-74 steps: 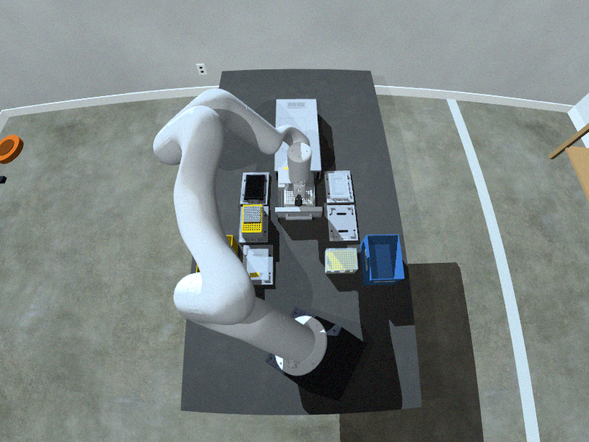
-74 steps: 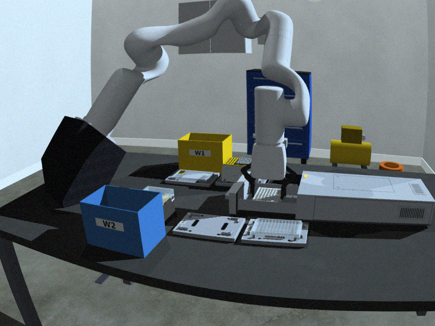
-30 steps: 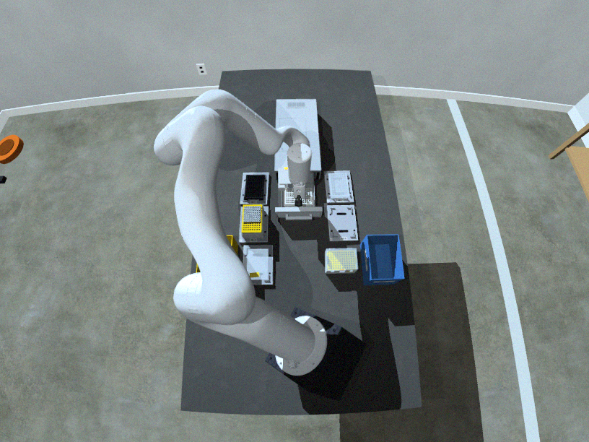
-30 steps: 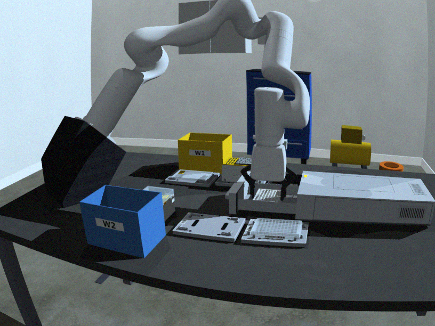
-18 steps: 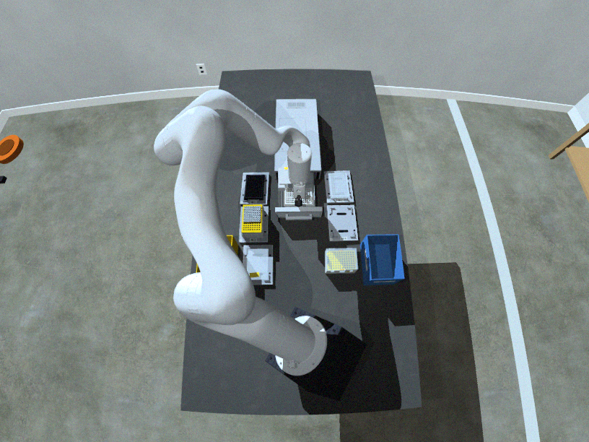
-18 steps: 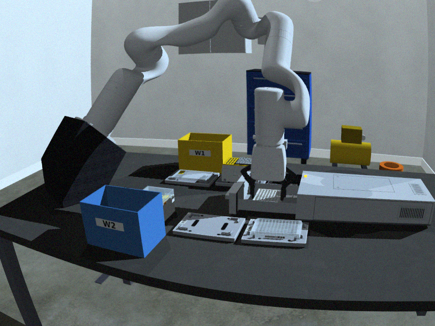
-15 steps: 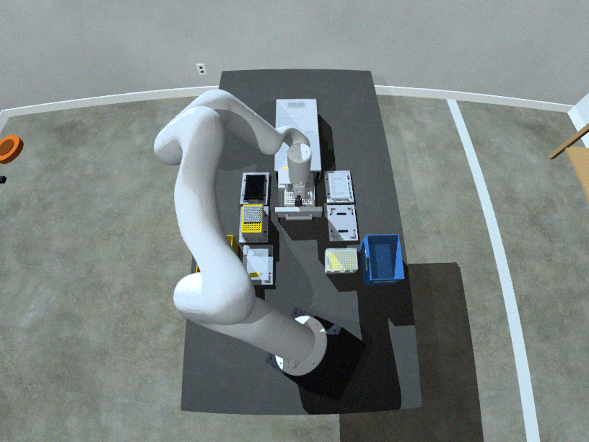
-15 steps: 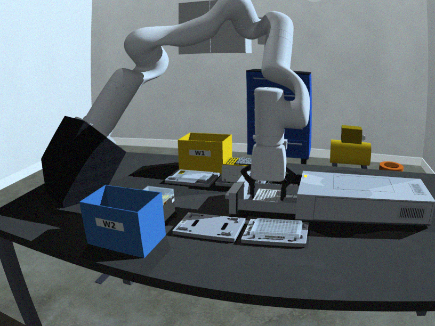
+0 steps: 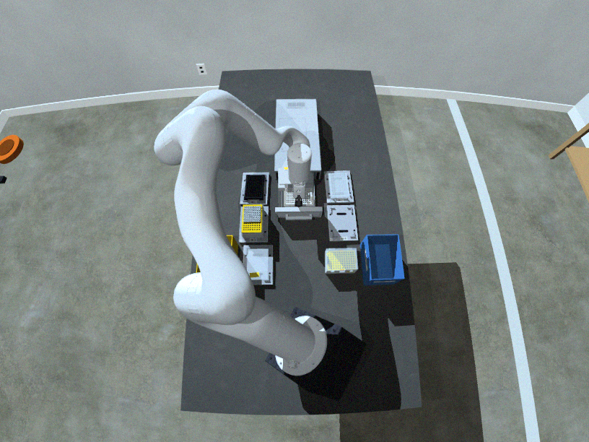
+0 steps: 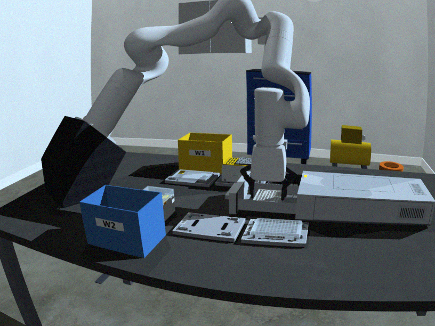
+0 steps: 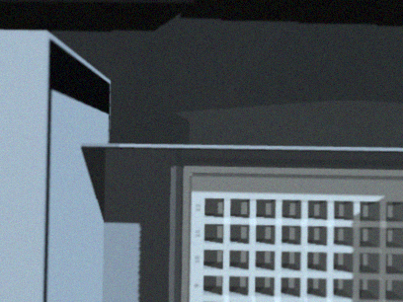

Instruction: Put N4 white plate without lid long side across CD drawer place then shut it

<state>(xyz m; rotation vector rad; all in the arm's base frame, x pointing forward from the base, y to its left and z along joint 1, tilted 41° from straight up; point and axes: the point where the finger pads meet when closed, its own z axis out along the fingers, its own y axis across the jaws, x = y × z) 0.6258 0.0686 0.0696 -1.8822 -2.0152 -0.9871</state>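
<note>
Now: the white plate 10 mm below my hand. Round my hand: clear plate (90 mm ahead, 170 mm to the right, 20 mm below); cooler CD (180 mm ahead, 30 mm to the left, 10 mm above); drawer (40 mm ahead, 10 mm to the left).
</note>
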